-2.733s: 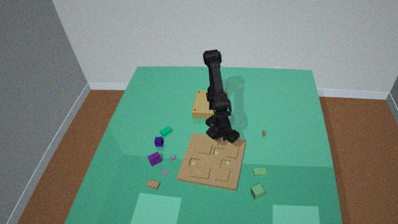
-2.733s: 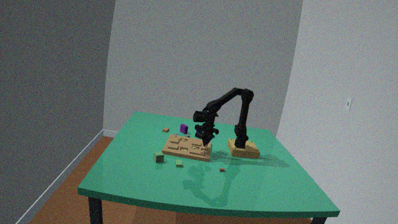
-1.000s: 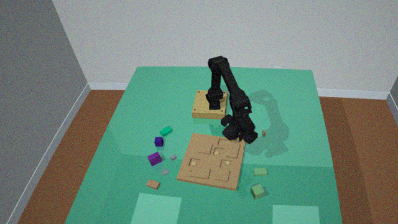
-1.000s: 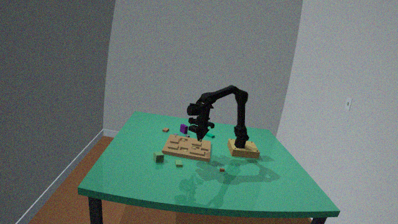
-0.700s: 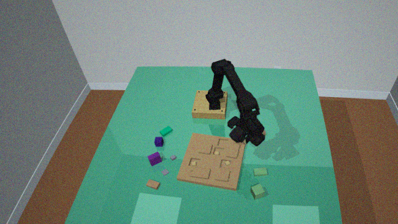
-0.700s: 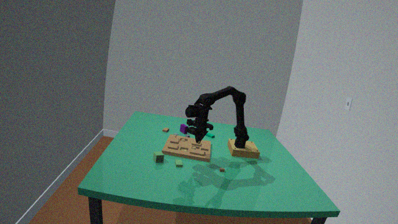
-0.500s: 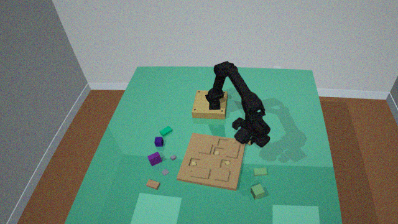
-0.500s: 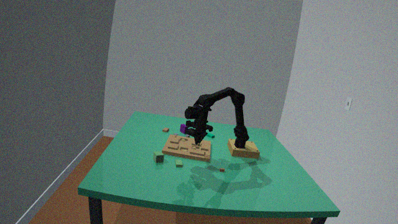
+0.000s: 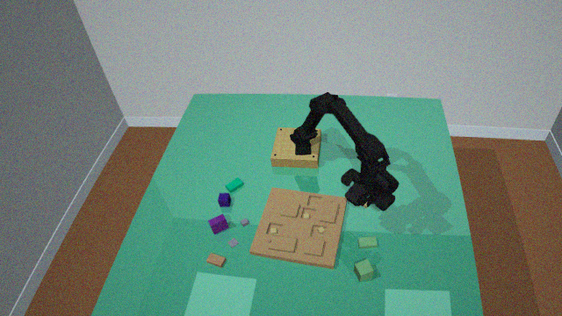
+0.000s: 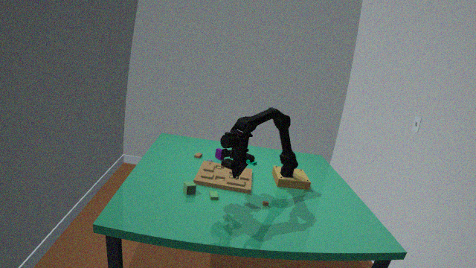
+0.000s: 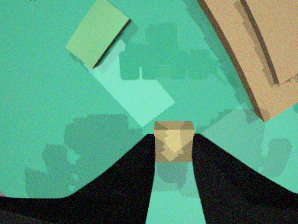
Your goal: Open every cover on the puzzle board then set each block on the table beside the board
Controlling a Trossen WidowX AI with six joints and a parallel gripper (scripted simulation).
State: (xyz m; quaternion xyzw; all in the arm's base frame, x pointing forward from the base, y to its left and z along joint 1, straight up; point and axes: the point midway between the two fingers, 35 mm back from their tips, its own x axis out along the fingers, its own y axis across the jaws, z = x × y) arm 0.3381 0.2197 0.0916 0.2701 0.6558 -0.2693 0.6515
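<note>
My gripper tip is 22 cm to the left of the tan puzzle board, 9 cm above it and 2 cm short of it. Also, from my gripper tip: teal block 50 cm to the right, 19 cm behind, 10 cm below; then orange block 52 cm to the right, 16 cm ahead, 10 cm below; then purple cube 53 cm to the right, 10 cm behind, 9 cm below.
</note>
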